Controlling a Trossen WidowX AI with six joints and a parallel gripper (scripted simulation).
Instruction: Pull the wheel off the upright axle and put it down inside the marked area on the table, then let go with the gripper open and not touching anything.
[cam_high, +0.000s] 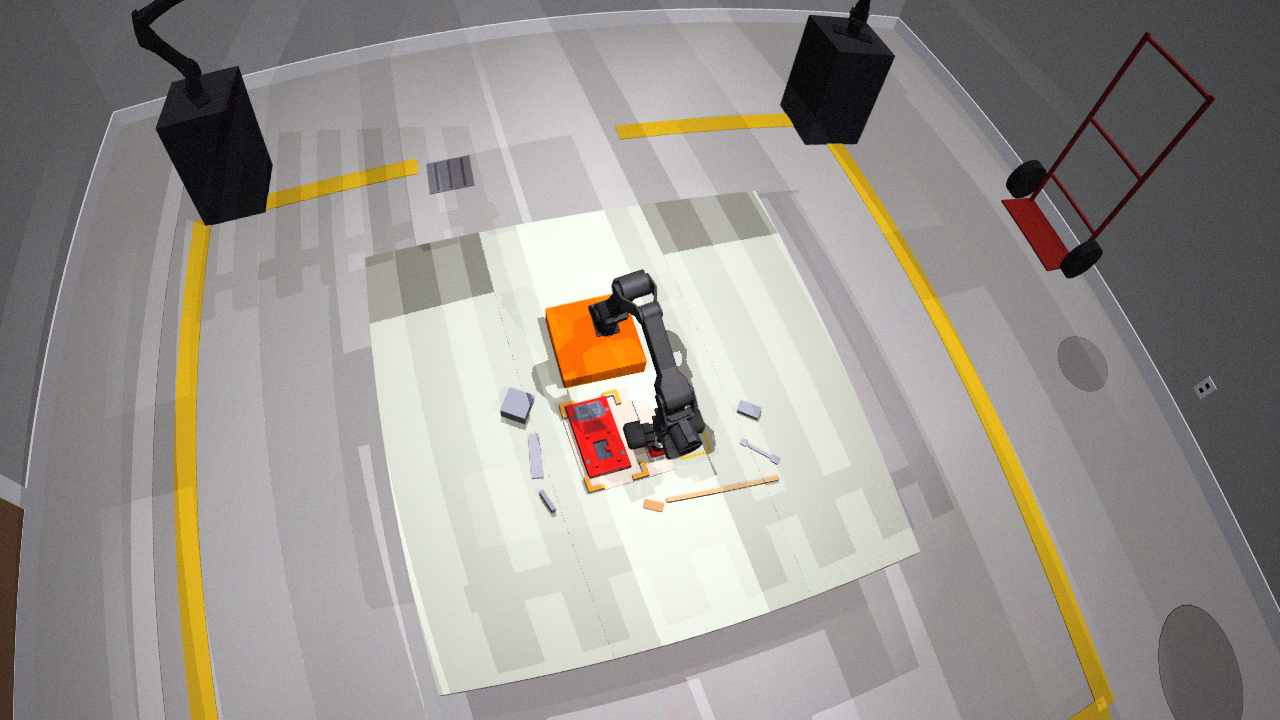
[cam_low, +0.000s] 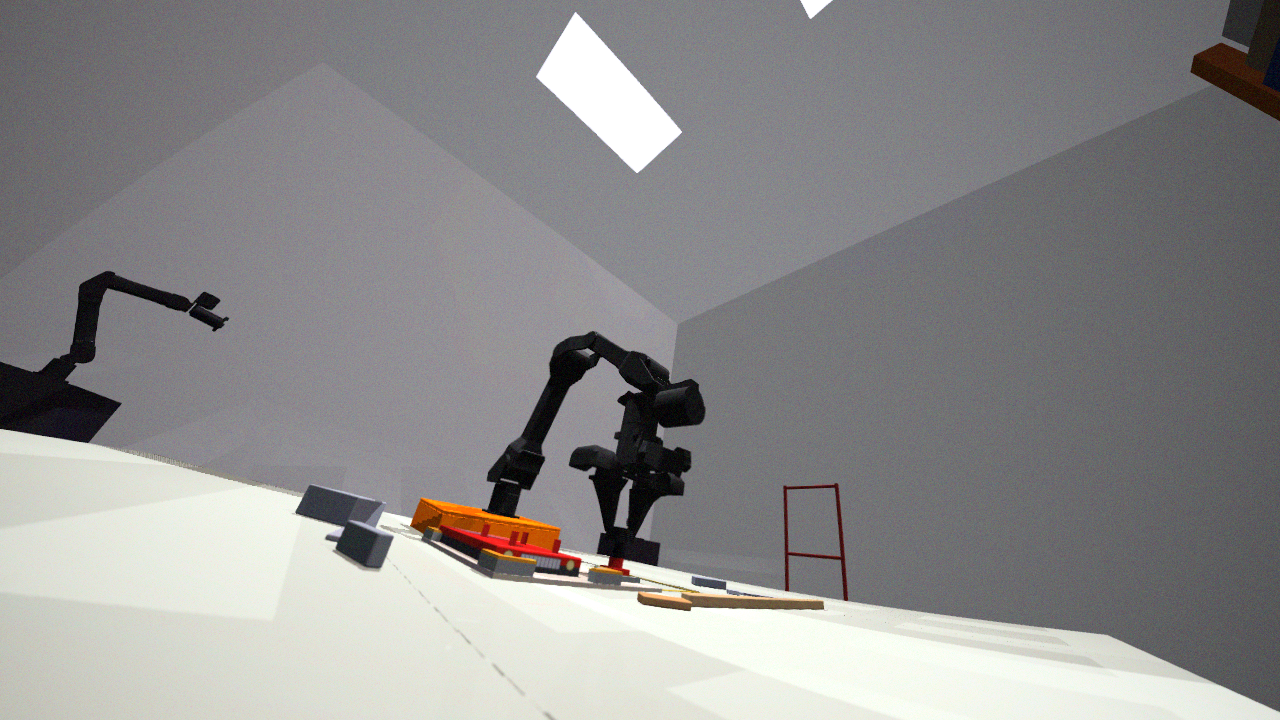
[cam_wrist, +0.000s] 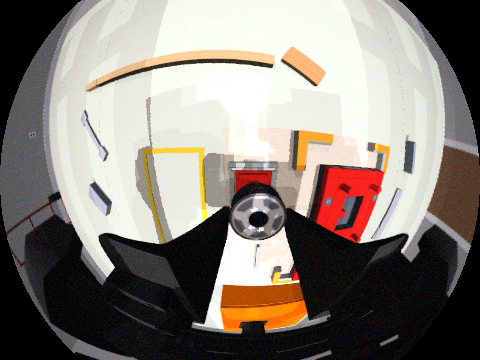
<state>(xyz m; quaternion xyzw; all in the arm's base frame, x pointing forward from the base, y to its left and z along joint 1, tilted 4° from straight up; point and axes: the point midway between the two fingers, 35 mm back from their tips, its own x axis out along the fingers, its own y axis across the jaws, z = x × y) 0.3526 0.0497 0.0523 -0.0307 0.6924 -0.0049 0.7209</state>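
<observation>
Right now my gripper tip is 20 mm above the upright axle. The rest, counted from my gripper tip: small wooden block: 140 mm ahead, 40 mm to the right, 60 mm below; then wooden strip: 140 mm ahead, 140 mm to the left, 50 mm below; then wheel: right at my gripper tip.
</observation>
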